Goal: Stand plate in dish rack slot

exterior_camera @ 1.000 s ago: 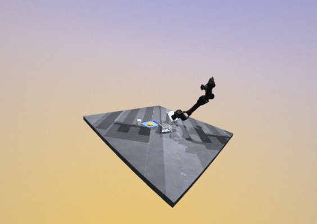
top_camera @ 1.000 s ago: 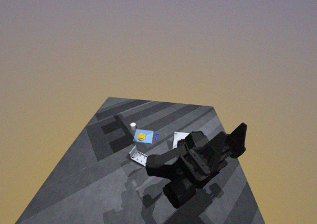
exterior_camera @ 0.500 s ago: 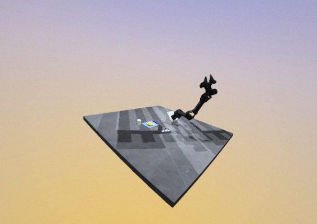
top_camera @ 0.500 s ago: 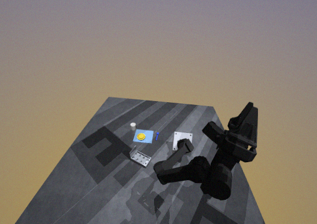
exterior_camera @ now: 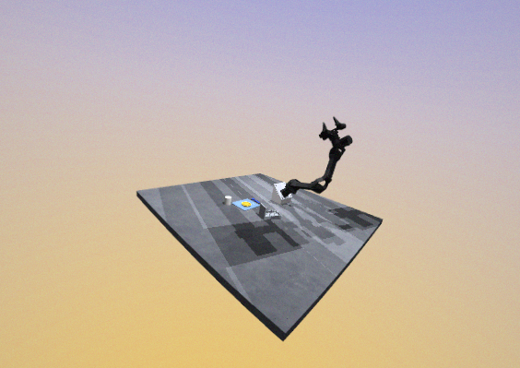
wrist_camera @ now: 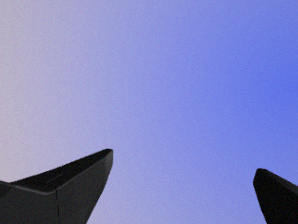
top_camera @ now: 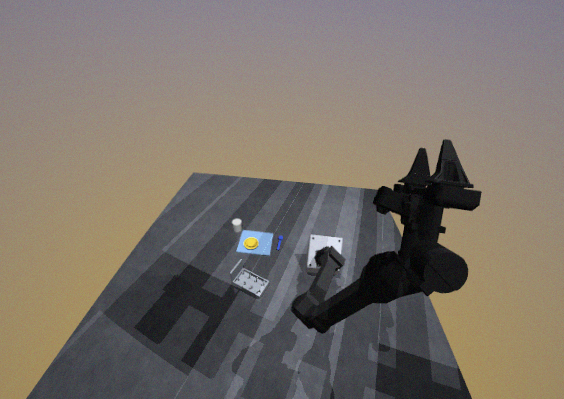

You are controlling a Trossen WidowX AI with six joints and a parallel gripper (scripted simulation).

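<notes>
Now: the yellow plate 640 mm below my gripper tip, 350 mm ahead of it and 320 mm to the right of it. Also, from my gripper tip: grey dish rack 630 mm below, 340 mm ahead, 130 mm to the right; then light blue mat 660 mm below, 340 mm to the right, 340 mm ahead; then blue utensil 650 mm below, 350 mm to the right, 220 mm ahead.
</notes>
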